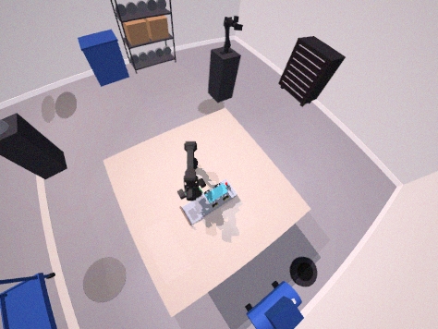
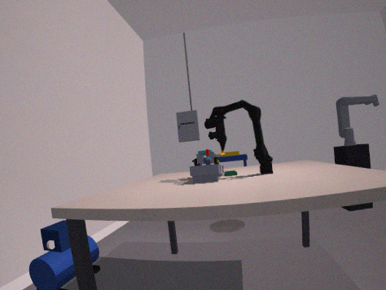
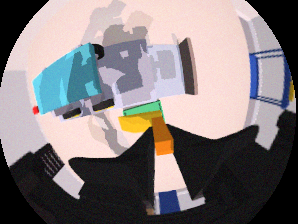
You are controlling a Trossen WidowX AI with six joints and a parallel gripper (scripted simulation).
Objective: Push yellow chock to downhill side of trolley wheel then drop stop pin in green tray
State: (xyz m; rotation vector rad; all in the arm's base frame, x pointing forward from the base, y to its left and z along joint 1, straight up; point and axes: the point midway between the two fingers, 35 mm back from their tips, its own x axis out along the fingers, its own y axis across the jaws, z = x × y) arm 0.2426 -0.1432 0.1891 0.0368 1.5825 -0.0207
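My gripper tip is now 250 mm to the right of the red-headed stop pin, 80 mm short of it and 20 mm above it. From my gripper tip the other things lie so: yellow chock (20 mm to the left, 10 mm below); cyan trolley (140 mm to the left, 90 mm ahead, 40 mm below).
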